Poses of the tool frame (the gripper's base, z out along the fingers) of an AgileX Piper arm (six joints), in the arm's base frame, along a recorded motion.
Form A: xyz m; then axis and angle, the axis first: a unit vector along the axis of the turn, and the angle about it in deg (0 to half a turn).
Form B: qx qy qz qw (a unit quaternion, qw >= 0); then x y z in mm. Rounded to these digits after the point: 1 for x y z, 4 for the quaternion.
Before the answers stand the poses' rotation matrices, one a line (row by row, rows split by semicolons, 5 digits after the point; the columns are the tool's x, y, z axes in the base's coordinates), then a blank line. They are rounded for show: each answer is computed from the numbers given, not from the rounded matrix.
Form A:
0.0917, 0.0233, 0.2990, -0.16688, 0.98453, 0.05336, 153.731
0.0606, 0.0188, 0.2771, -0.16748, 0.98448, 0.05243, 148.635
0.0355, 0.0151, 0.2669, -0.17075, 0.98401, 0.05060, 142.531
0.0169, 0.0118, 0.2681, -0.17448, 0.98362, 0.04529, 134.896
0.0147, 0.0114, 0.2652, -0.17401, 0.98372, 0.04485, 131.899
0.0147, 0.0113, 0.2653, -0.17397, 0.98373, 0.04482, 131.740
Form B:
-0.84390 -0.33525 0.41885; -0.28801 0.94178 0.17350; -0.45263 0.02579 -0.89133
-0.80187 -0.33296 0.49613; -0.27838 0.94290 0.18286; -0.52869 0.00852 -0.84877
-0.74139 -0.33216 0.58311; -0.27059 0.94311 0.19318; -0.61410 -0.01456 -0.78909
-0.65389 -0.32484 0.68331; -0.26067 0.94457 0.19959; -0.71026 -0.04761 -0.70232
-0.61732 -0.31888 0.71919; -0.25211 0.94614 0.20310; -0.74522 -0.05594 -0.66446
-0.61534 -0.31852 0.72105; -0.25163 0.94624 0.20326; -0.74702 -0.05637 -0.66241

-0.1625, 0.9588, 0.0520, 0.2272, 91.7, 23.3, 299.0
-0.1612, 0.9478, 0.0505, 0.2703, 60.6, 18.8, 277.1
-0.1617, 0.9319, 0.0479, 0.3212, 35.5, 15.1, 266.9
-0.1611, 0.9084, 0.0418, 0.3835, 16.9, 11.8, 268.1
-0.1589, 0.8983, 0.0410, 0.4075, 14.7, 11.4, 265.2
-0.1588, 0.8978, 0.0409, 0.4088, 14.7, 11.3, 265.3

